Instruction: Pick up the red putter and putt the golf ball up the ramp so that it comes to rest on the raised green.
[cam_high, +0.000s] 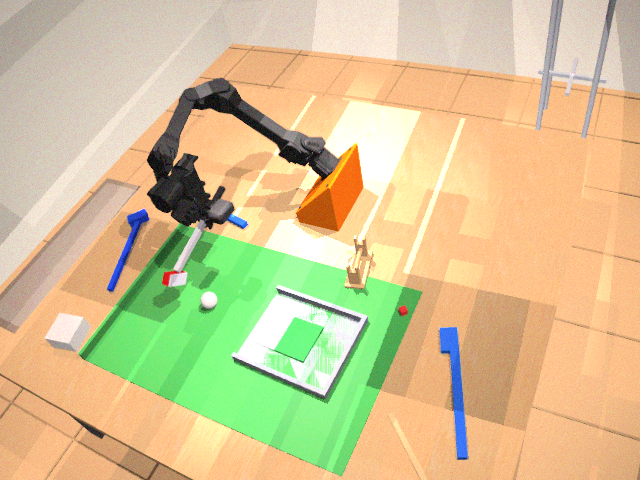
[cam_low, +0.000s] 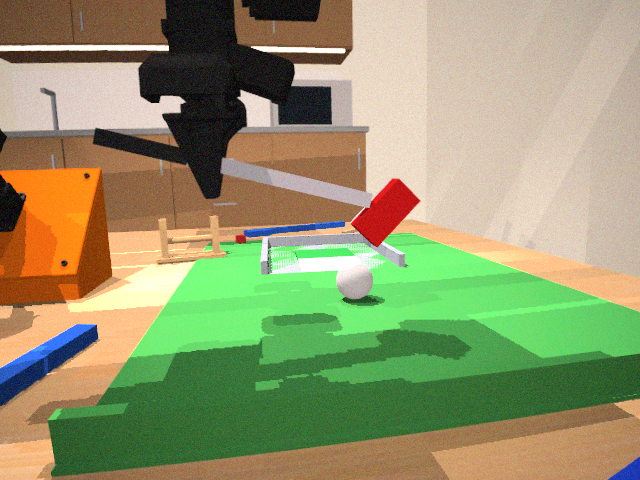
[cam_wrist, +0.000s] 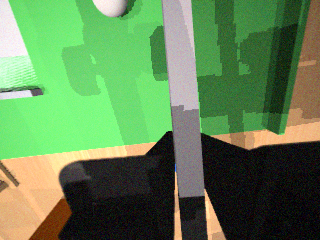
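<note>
Now: the red putter 5 cm ahead of my gripper tip and 1 cm above it. Also, from my gripper tip: white golf ball 15 cm ahead, 10 cm below, 6 cm to the left; wooden stand 37 cm to the left, 9 cm below, 8 cm behind; green mat 18 cm to the left, 17 cm ahead, 12 cm below.
</note>
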